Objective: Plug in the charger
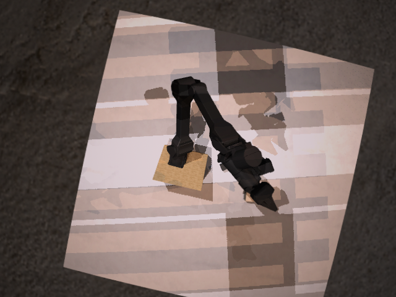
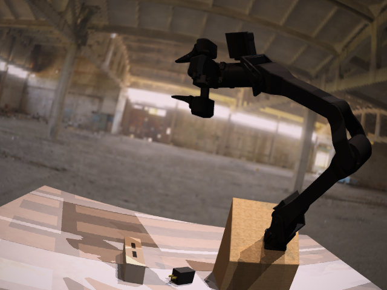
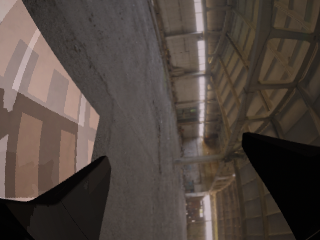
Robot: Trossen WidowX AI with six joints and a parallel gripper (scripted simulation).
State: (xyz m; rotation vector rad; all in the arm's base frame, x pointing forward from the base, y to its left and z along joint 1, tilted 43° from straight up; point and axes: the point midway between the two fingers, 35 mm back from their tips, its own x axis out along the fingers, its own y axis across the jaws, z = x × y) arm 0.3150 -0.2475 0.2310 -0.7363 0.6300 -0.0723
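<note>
The black charger is 100 mm behind my gripper tip, 80 mm to the left of it and 470 mm below it.
</note>
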